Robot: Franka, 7 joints.
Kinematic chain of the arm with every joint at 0, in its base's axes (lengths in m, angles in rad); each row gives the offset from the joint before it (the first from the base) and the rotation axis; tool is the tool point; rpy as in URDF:
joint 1: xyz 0 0 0.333 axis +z
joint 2: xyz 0 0 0 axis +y
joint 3: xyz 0 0 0.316 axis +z
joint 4: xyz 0.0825 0 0 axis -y
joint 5: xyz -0.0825 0 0.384 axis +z
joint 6: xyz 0 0 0 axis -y
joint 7: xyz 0.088 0 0 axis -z
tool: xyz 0 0 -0.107 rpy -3.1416 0 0
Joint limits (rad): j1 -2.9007..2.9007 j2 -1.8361..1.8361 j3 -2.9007..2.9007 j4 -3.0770..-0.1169 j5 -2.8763..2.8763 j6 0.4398..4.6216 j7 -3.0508..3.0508
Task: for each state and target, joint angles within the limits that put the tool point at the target. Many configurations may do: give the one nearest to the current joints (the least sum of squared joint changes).
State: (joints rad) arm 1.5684 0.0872 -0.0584 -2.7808 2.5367 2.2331 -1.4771
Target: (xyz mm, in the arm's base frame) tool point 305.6 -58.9 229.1
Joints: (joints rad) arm 0.5587 -0.2997 -0.7809 -2.8603 2.4912 2.6799 -1.4771
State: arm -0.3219 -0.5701 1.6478 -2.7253 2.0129 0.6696 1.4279
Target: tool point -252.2 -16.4 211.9
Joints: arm 0.3596 -0.4103 2.3895 -2.9928 1.8071 0.6449 1.4279
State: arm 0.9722 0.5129 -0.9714 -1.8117 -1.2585 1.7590 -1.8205
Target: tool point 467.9 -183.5 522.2
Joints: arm 1.1299 0.4840 -1.4434 -1.9603 -1.1757 1.2014 -1.8205
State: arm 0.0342 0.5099 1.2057 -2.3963 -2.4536 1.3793 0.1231
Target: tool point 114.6 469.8 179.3
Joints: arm 0.2625 0.7719 1.1414 -2.4866 -2.4492 1.4919 0.1231
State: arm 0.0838 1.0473 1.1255 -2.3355 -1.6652 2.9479 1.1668
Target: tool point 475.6 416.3 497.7
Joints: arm -0.4802 0.8872 1.4016 -1.8000 -1.5931 3.0882 1.1668
